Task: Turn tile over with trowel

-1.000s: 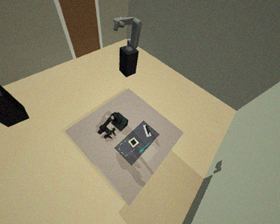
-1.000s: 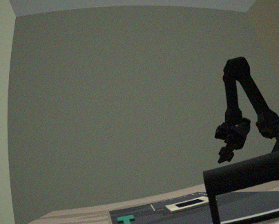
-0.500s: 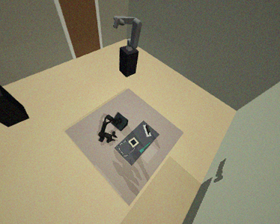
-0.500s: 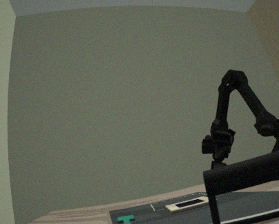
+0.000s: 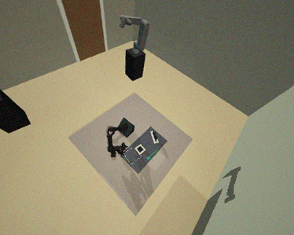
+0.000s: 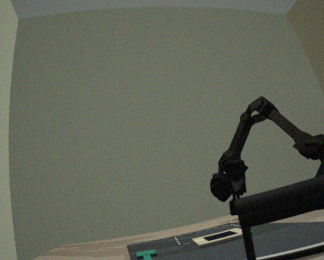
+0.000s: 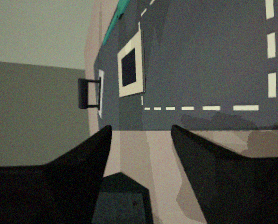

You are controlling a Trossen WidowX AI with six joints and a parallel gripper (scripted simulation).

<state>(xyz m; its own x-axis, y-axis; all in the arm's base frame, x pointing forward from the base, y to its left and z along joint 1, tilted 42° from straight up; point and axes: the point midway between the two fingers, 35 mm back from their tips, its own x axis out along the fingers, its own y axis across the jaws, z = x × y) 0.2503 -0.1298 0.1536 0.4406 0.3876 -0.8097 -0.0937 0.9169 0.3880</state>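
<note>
Right now the tile is 15 cm to the left of my gripper tip, 11 cm ahead of it and 7 cm below it. From my gripper tip the other things lie so: dark mat (22 cm to the left, 13 cm ahead, 9 cm below).
</note>
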